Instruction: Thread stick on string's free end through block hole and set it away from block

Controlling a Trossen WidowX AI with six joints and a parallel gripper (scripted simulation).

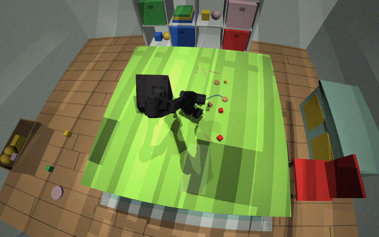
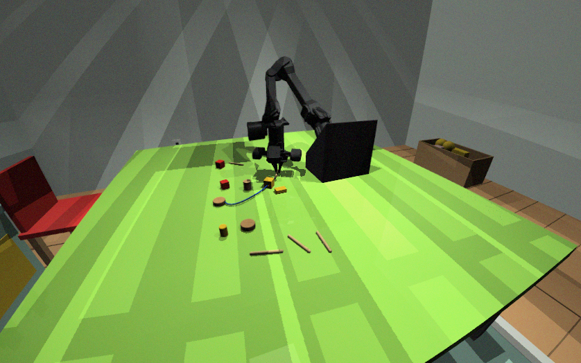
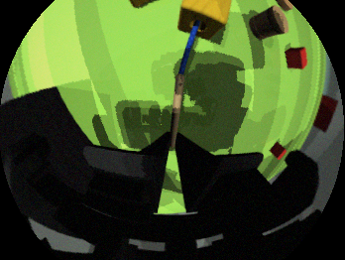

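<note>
My gripper tip is now 20 mm short of the thin wooden stick, 40 mm to the right of it and 10 mm below it. The rest, counted from my gripper tip: yellow cylinder: 210 mm ahead, 340 mm to the left, 10 mm above; round wooden button: 230 mm ahead, 180 mm to the left, 10 mm above; brown cylinder: 130 mm ahead, 110 mm to the left, 20 mm above.
</note>
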